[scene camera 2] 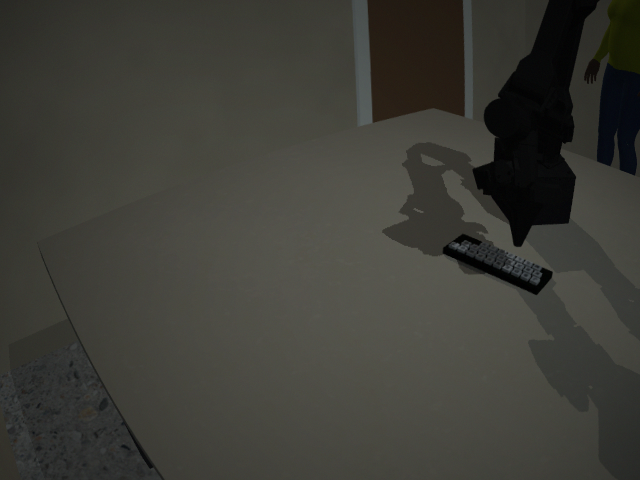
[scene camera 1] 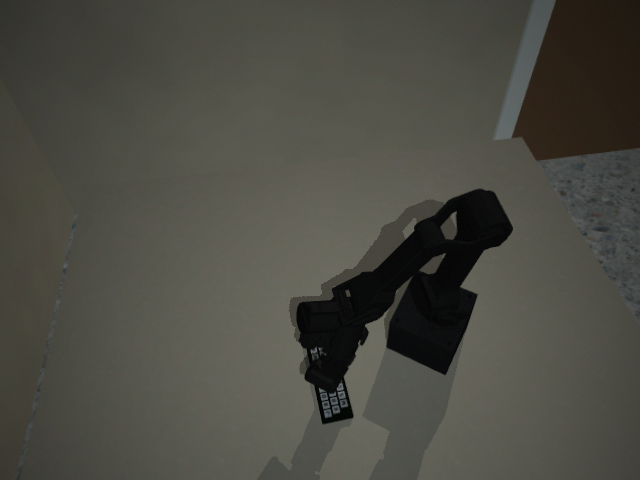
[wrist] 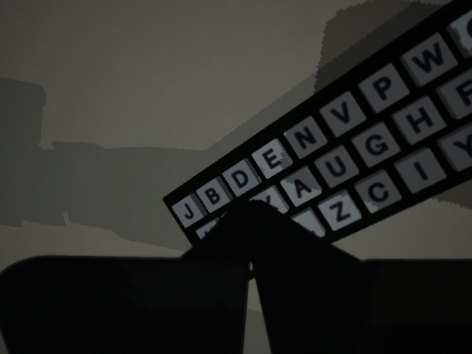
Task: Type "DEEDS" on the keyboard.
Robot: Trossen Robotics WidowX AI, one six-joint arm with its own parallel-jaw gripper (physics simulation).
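Places are measured from the arm's base along level axes (x back, y right, z up), in metres.
Pixels of known places: gripper, fingertip midpoint: (scene camera 2: 517, 246) (wrist: 248, 211); arm's base at its link origin: (scene camera 2: 545, 157) (scene camera 1: 443, 314).
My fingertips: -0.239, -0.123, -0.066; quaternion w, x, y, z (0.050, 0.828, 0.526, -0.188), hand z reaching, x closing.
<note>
For each thing: its middle in the pictures, then the offset to it from my fingertips, as dx, dy, dz. Level surfaces: height alone.
- black keyboard at the middle of its body: (wrist: 345, 159) (scene camera 2: 498, 261) (scene camera 1: 328, 376) -0.001, +0.036, -0.043
- E key at the middle of its body: (wrist: 272, 158) -0.012, +0.005, -0.038
- X key's at the middle of its body: (wrist: 269, 204) +0.008, -0.004, -0.038
- table at its surface level: dz -0.051
The black keyboard (scene camera 1: 336, 416) (scene camera 2: 498, 261) (wrist: 380, 145) with pale letter keys lies flat on the table. In the wrist view it slants up to the right. Its D key (wrist: 241, 179) and E key (wrist: 272, 159) are readable in the far row, side by side. The S key is not readable there; fingers hide part of the near left keys. My gripper (scene camera 2: 518, 242) (wrist: 248, 211) is shut and empty, tips pointing down. In the wrist view its tips overlap the X key's (wrist: 271, 200) lower left. In scene camera 2 they appear low over the keyboard; contact cannot be told. The arm hides them in scene camera 1.
The arm's base (scene camera 1: 431, 330) (scene camera 2: 555, 198) stands on the table (scene camera 1: 180, 310) (scene camera 2: 258, 310) close to the keyboard. Arm shadows fall across the table and part of the keys. A person (scene camera 2: 622, 98) stands beyond the table, near a brown door (scene camera 2: 416, 56).
</note>
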